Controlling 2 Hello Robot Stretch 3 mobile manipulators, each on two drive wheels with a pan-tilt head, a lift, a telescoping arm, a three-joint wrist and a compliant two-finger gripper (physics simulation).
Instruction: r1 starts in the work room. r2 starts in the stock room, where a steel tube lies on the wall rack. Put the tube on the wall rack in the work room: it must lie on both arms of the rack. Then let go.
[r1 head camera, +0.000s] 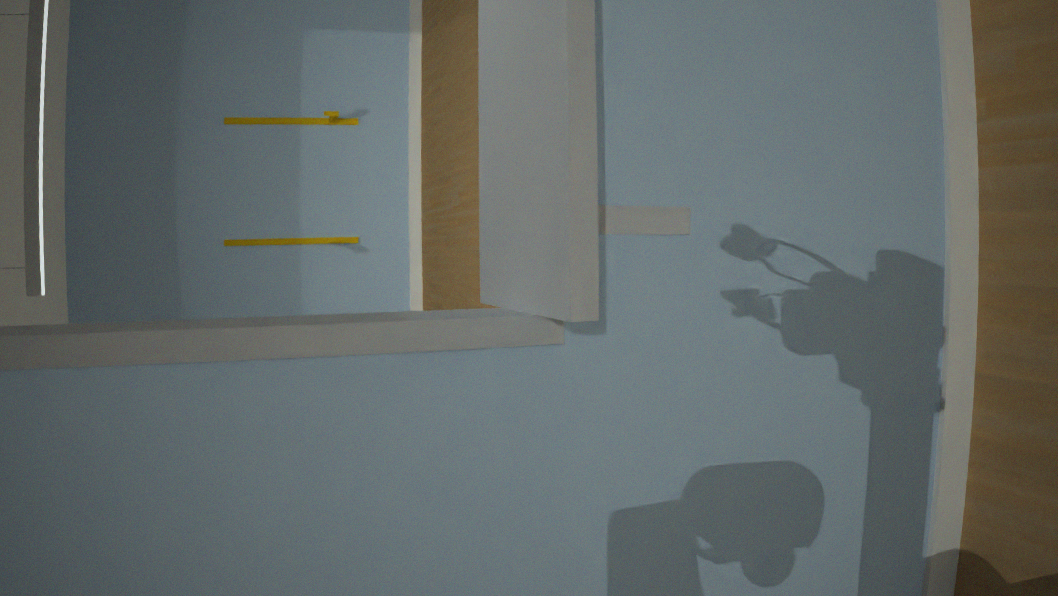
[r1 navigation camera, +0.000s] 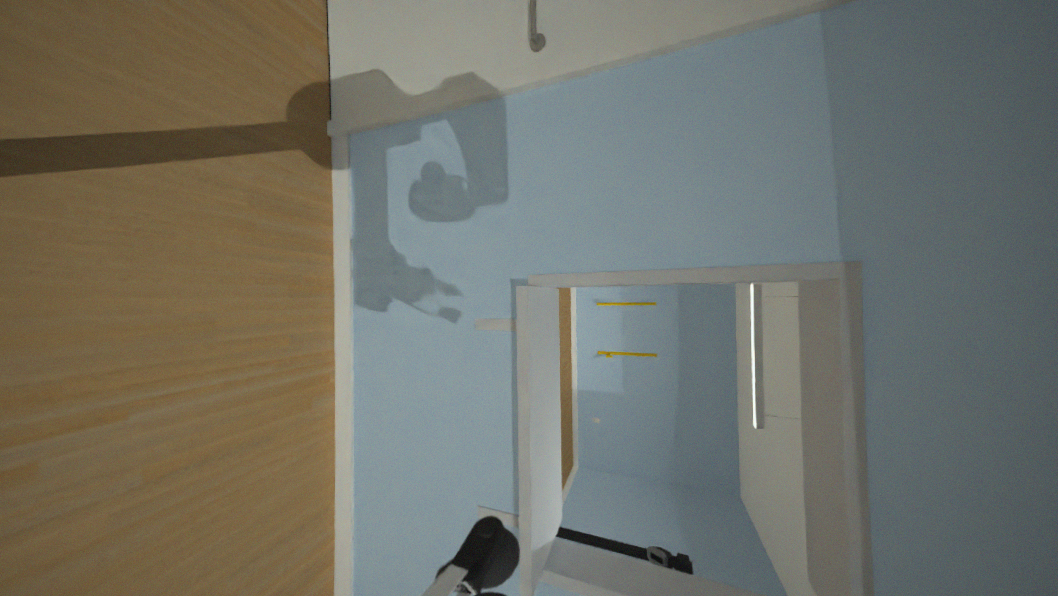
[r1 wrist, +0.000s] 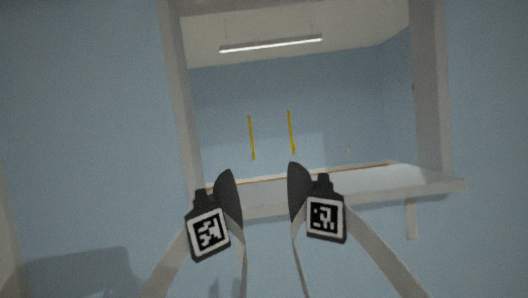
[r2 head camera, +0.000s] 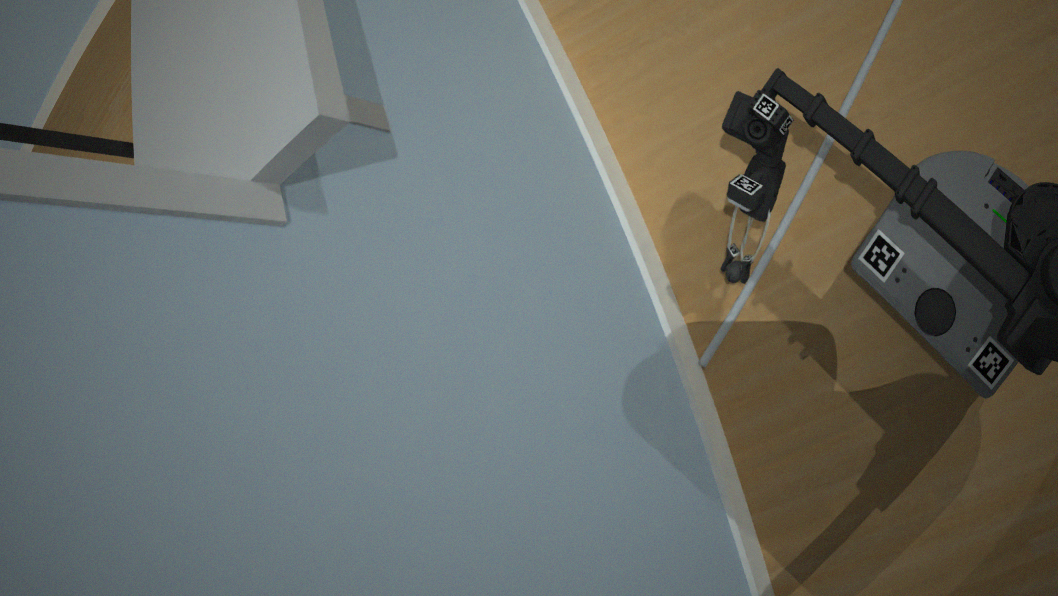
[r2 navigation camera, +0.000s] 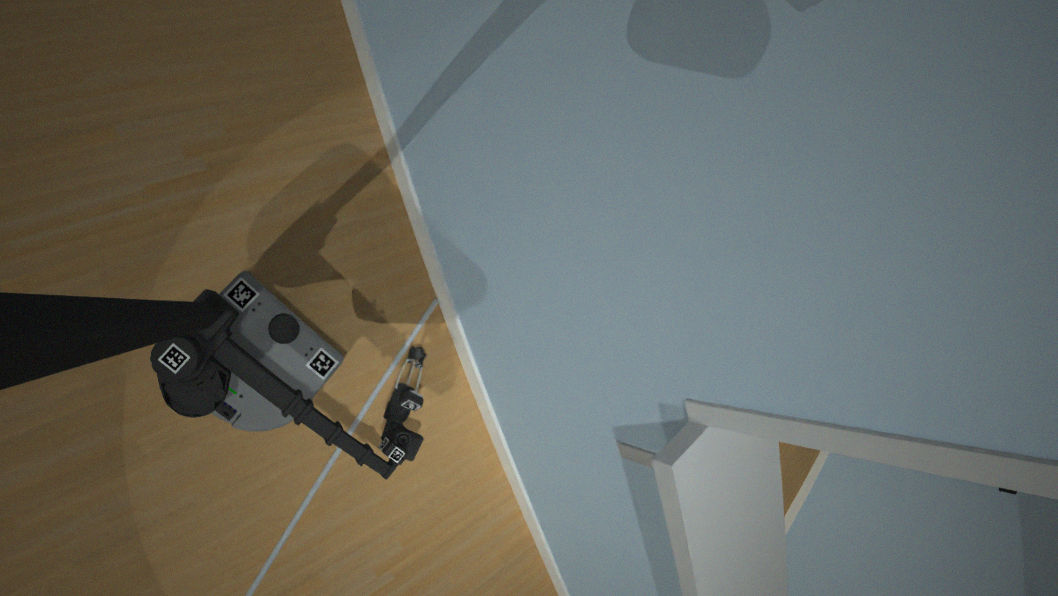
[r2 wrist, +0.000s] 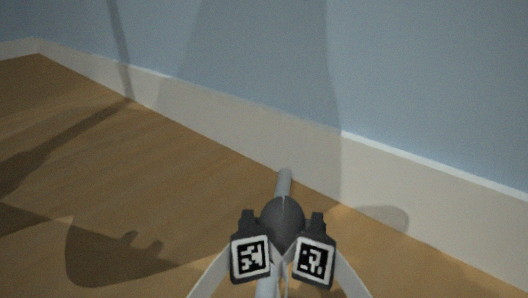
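The steel tube (r2 head camera: 871, 55) (r2 navigation camera: 296, 520) (r2 wrist: 283, 185) lies on the floor, one end by the skirting board. My r2 gripper (r2 head camera: 735, 270) (r2 navigation camera: 416, 354) (r2 wrist: 283, 220) is shut, its fingertips touching each other. In the r2 wrist view the tube passes beneath and beyond them, not between them. My r1 gripper (r1 wrist: 265, 195) is open, facing a wall opening. Through the opening, two yellow rack arms show on the far wall, one arm (r1 head camera: 288, 120) (r1 wrist: 290, 130) with a small knob, the other arm (r1 head camera: 288, 242) (r1 wrist: 251, 137) plain; no tube lies on them. The work room rack does not show.
The wall opening has a deep pale sill (r1 head camera: 540, 148) (r1 wrist: 375, 185) (r2 head camera: 222, 74) (r2 navigation camera: 725, 503). A dark mast (r1 navigation camera: 614, 544) shows through it. The r2 base (r2 head camera: 955, 170) (r2 navigation camera: 259, 414) stands near the tube, and its arm crosses above the tube. A skirting board (r2 head camera: 629, 207) (r2 navigation camera: 477, 377) edges the floor.
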